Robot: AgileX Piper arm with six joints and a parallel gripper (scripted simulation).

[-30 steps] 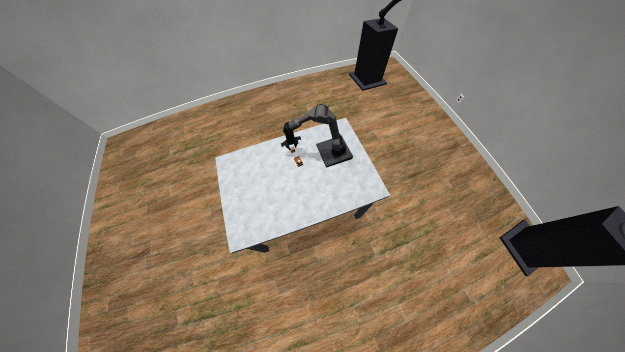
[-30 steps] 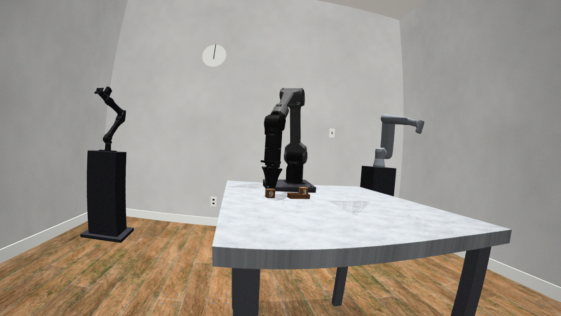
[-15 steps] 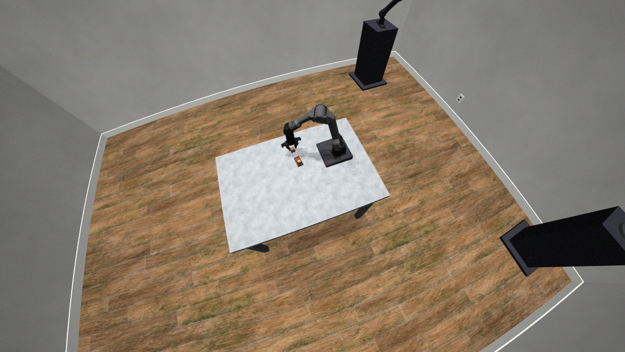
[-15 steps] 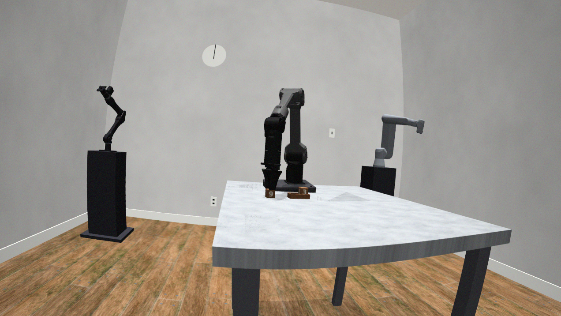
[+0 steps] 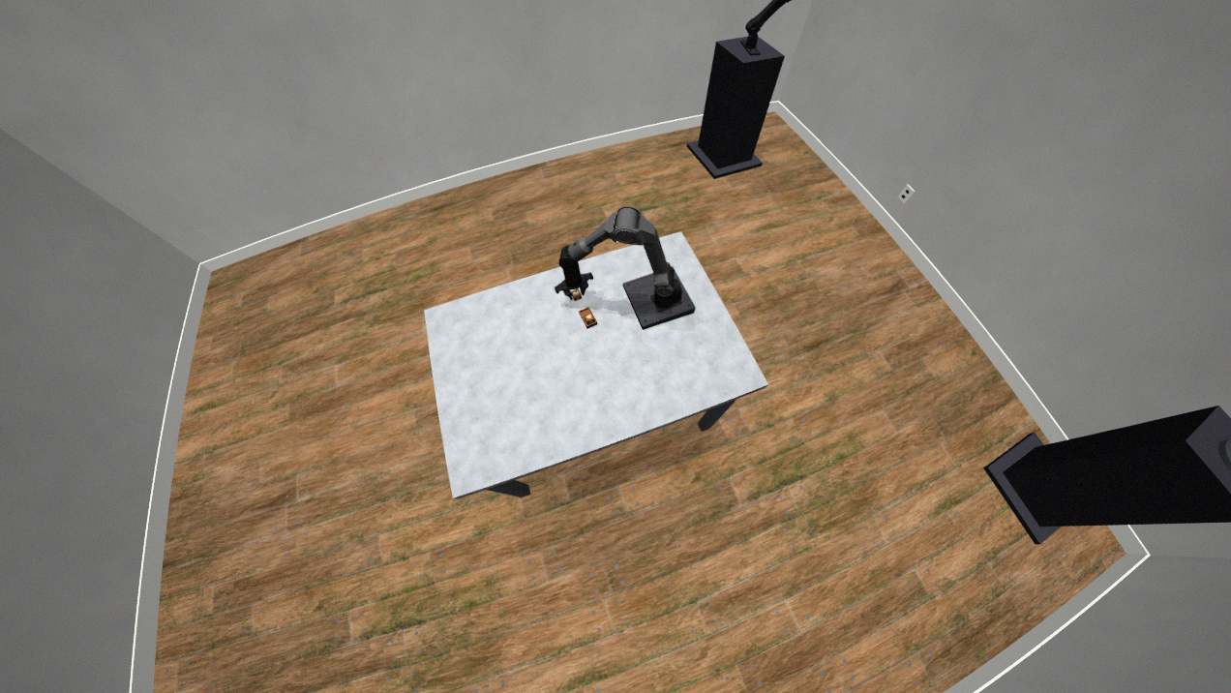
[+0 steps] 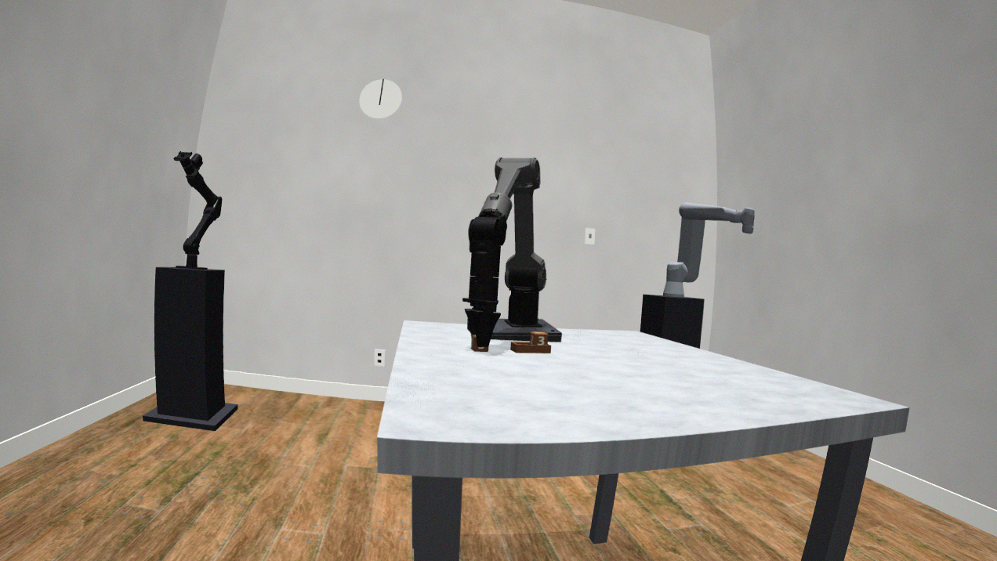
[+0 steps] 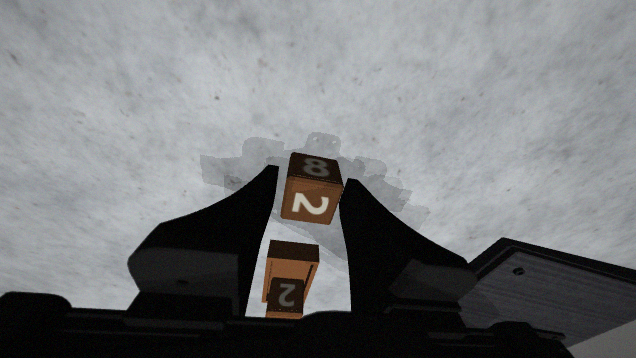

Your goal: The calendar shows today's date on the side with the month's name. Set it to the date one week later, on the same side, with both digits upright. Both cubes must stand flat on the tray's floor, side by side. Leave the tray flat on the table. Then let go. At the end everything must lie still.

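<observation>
Now: hand 12 cm to the right of the brown cube, 1 cm below it and 1 cm past it. From my hand the other things lie so: tray 11 cm to the left, 1 cm below, 1 cm behind.
</observation>
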